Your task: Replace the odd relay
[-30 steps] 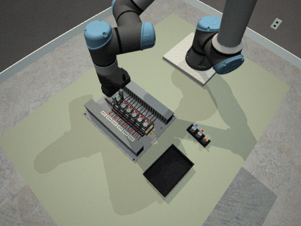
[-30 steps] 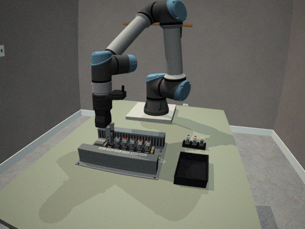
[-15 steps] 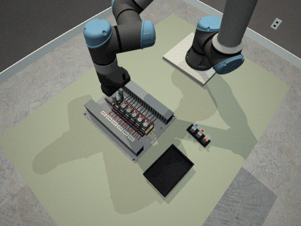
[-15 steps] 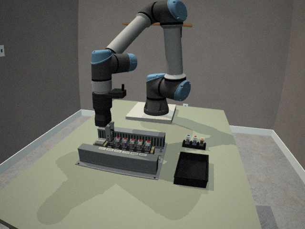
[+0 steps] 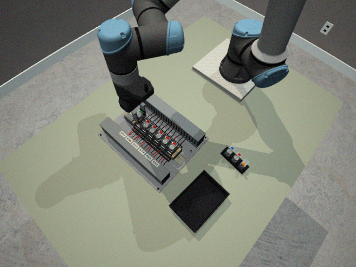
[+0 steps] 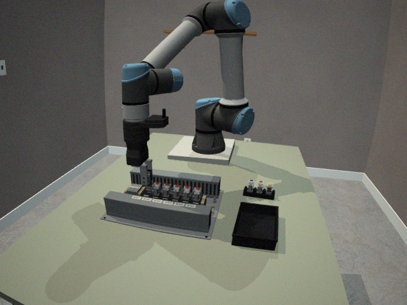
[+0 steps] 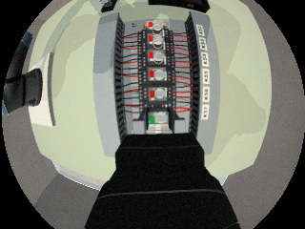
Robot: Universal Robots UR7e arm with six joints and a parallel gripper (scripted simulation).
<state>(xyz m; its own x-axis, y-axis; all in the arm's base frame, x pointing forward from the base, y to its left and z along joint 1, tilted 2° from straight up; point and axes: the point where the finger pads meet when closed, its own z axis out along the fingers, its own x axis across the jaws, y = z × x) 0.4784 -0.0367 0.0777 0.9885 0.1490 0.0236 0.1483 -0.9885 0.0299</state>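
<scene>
My gripper is now 340 mm to the right of the black tray, 70 mm above it and 20 mm short of it. Also, from my hand: green-button relay (10 mm below); then blue-button relay (290 mm to the left, 170 mm behind, 60 mm below); then black spare holder (320 mm to the left, 180 mm behind, 80 mm below).
</scene>
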